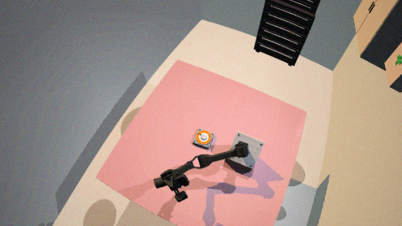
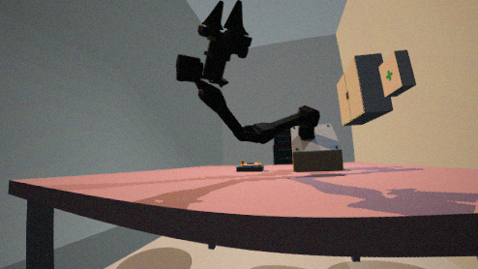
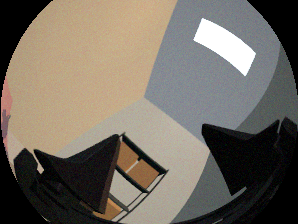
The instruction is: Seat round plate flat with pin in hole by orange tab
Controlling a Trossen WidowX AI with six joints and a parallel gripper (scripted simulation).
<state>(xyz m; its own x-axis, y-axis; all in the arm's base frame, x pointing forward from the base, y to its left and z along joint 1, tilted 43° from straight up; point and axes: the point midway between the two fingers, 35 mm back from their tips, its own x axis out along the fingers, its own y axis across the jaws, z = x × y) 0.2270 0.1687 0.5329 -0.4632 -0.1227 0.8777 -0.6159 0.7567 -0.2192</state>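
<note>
The round plate is 7 cm ahead of my gripper tip, 54 cm to the right of it and 41 cm below it. Round my gripper tip: square grey base: 5 cm ahead, 54 cm to the right, 43 cm below.
</note>
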